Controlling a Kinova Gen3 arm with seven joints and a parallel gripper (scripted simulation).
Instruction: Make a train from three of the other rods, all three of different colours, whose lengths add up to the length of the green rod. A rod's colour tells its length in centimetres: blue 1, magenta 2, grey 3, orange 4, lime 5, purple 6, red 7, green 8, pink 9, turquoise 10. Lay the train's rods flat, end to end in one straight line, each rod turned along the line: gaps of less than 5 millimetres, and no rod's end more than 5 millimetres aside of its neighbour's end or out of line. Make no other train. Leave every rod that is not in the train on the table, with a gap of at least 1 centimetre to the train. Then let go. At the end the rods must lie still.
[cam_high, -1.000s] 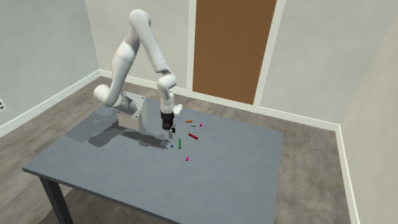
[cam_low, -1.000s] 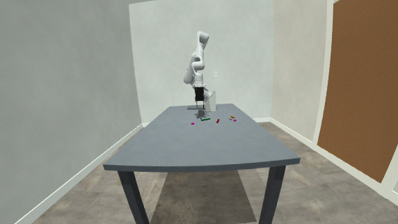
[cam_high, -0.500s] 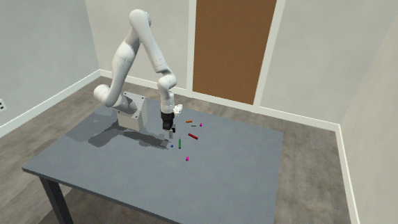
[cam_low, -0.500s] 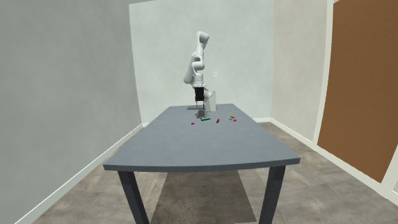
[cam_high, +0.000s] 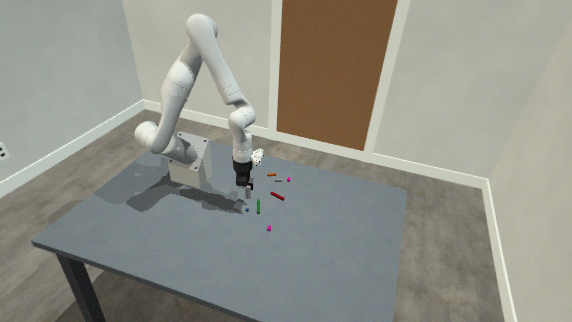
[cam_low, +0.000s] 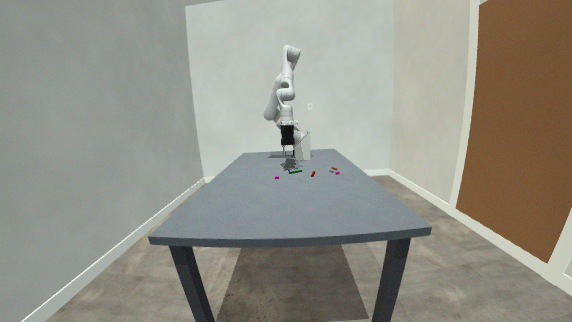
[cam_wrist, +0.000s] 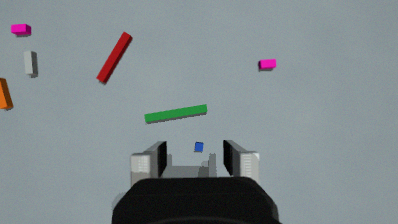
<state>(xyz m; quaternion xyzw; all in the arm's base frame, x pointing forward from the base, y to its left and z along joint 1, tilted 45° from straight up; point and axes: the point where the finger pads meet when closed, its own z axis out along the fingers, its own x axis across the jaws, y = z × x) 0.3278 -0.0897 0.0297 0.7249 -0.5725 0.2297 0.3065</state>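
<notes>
My gripper is now 23 cm to the right of the grey rod, 10 cm above it and 5 cm short of it. From my hand the other things lie so: red rod: 13 cm to the left, 10 cm below, 8 cm ahead; then blue rod: 10 cm below, 1 cm to the right, 1 cm behind; then green rod: 10 cm below, 3 cm to the left, 3 cm ahead.
</notes>
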